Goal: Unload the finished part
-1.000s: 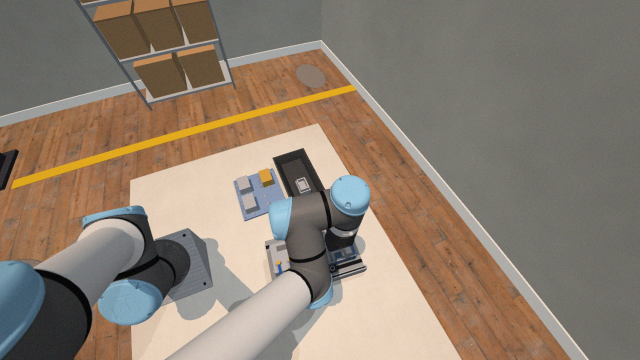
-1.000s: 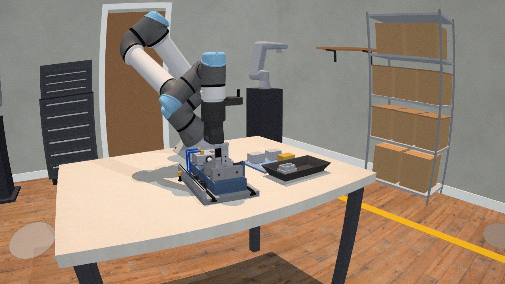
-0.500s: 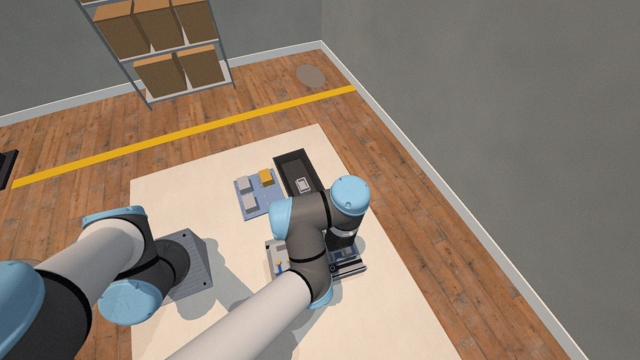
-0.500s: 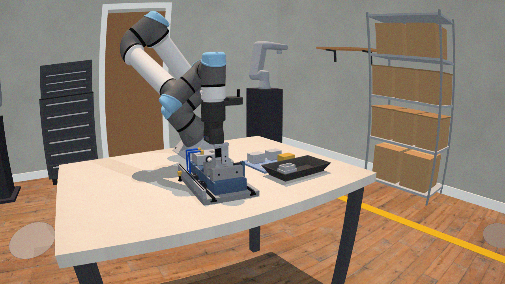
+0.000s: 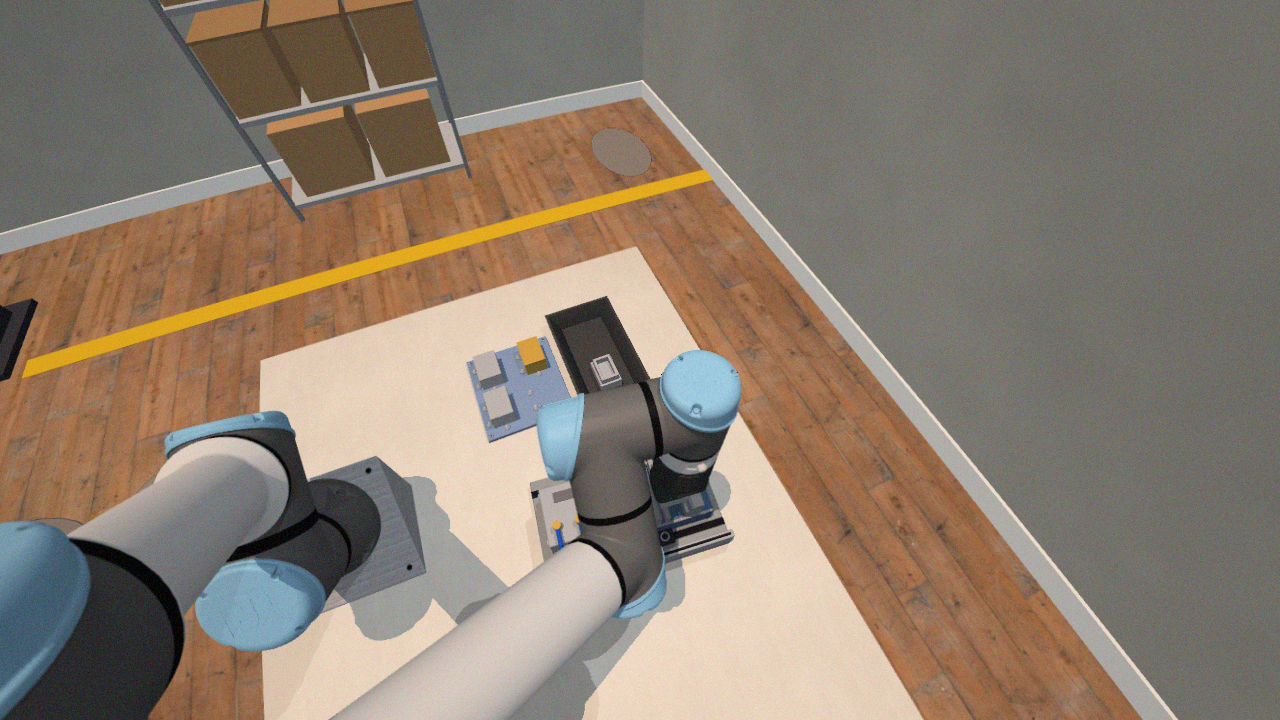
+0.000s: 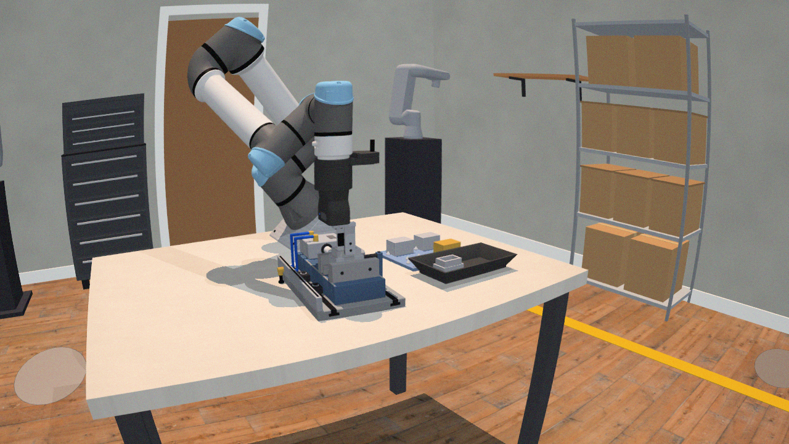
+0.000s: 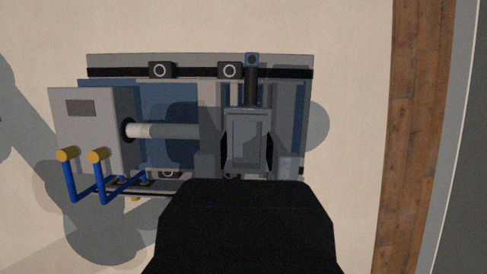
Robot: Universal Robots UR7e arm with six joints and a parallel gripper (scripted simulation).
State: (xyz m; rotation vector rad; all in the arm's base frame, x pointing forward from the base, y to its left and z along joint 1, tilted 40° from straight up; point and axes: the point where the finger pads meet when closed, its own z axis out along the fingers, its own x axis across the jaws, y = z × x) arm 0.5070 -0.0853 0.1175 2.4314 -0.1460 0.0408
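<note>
Right now the yellow block is 37 cm to the left of my hand, 13 cm behind it and 10 cm below it. Also, from my hand: grey actuator box 16 cm behind, 5 cm below, 2 cm to the left.
</note>
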